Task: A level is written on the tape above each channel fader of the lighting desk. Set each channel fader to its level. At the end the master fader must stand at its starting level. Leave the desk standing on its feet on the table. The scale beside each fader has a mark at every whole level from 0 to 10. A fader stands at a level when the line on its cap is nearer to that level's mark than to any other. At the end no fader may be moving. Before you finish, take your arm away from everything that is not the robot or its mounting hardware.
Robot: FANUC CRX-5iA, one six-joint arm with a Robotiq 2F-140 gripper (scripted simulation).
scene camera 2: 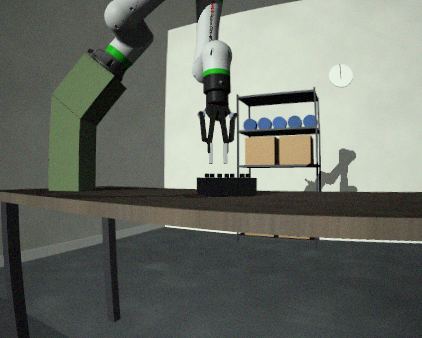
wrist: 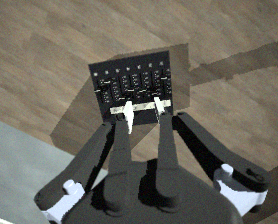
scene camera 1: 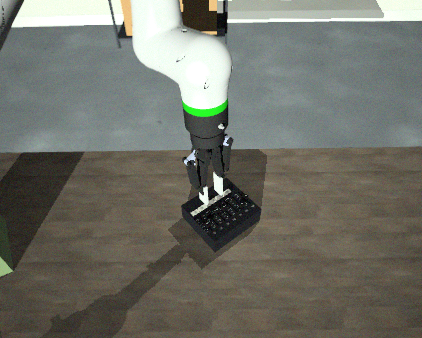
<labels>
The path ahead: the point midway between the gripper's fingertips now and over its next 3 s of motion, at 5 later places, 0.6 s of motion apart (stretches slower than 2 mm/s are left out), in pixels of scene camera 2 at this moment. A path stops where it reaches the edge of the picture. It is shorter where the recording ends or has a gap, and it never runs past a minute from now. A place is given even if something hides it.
My gripper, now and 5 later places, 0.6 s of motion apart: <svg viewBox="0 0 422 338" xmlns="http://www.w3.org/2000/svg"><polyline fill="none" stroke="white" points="218,163 218,164 218,167 217,171 217,172 217,175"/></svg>
</labels>
